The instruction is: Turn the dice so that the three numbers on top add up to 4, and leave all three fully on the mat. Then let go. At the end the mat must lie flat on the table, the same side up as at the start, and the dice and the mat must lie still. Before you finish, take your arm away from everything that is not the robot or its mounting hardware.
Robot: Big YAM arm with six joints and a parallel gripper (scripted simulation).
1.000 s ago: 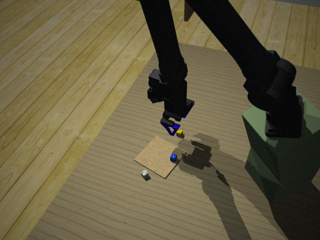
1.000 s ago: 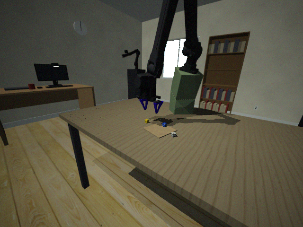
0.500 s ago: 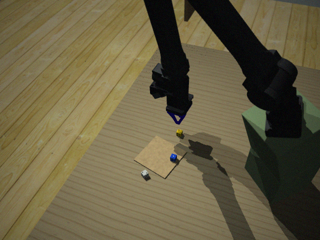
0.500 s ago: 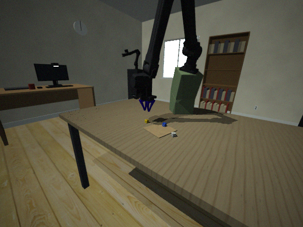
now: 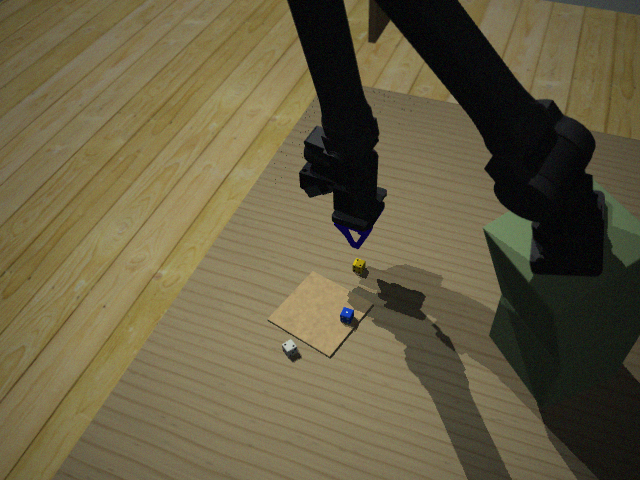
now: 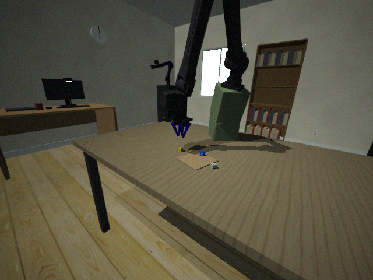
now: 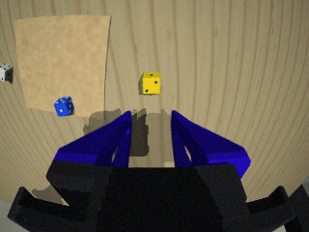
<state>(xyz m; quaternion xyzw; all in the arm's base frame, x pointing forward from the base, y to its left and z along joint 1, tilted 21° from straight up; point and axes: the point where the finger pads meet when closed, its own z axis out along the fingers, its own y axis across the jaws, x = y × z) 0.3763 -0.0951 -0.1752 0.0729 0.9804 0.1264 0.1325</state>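
Right now my hand is 80 mm above the yellow die. Round my hand: tan mat (40 mm ahead, 120 mm to the left, 90 mm below); then blue die (20 mm behind, 120 mm to the left, 70 mm below); then white die (60 mm ahead, 220 mm to the left, 80 mm below).
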